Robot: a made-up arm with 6 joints. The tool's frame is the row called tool.
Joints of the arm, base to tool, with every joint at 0 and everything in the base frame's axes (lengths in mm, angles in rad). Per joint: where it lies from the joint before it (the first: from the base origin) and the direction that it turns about. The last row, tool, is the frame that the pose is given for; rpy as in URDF.
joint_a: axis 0 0 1 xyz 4.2 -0.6 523.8
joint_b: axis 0 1 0 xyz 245.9 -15.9 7.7
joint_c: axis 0 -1 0 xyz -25.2 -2.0 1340.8
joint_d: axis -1 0 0 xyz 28.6 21.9 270.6
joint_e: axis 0 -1 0 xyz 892.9 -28.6 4.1
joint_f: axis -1 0 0 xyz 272.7 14.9 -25.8
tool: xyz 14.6 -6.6 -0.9 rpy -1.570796 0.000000 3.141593
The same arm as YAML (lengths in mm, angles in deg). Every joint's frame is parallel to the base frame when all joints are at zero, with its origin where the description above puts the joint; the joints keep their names.
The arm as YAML. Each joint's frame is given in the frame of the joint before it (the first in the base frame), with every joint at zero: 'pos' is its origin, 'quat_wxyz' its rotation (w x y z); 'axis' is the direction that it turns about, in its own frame. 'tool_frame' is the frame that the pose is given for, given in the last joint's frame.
length_unit: mm
angle_unit: deg
joints:
  - joint: joint_a
    pos: [4.2, -0.6, 523.8]
    quat_wxyz: [1.0, 0.0, 0.0, 0.0]
    axis: "+z"
  - joint: joint_b
    pos: [245.9, -15.9, 7.7]
    quat_wxyz: [1.0, 0.0, 0.0, 0.0]
    axis: "+y"
  - joint: joint_c
    pos: [-25.2, -2.0, 1340.8]
    quat_wxyz: [1.0, 0.0, 0.0, 0.0]
    axis: "-y"
  - joint: joint_d
    pos: [28.6, 21.9, 270.6]
    quat_wxyz: [1.0, 0.0, 0.0, 0.0]
    axis: "-x"
  - joint: joint_e
    pos: [892.9, -28.6, 4.1]
    quat_wxyz: [1.0, 0.0, 0.0, 0.0]
    axis: "-y"
  - joint: joint_f
    pos: [272.7, 14.9, -25.8]
    quat_wxyz: [1.0, 0.0, 0.0, 0.0]
    axis: "-x"
tool_frame:
  pos: [14.6, -6.6, -0.9]
  quat_wxyz: [0.0, 0.0, -0.707107, 0.707107]

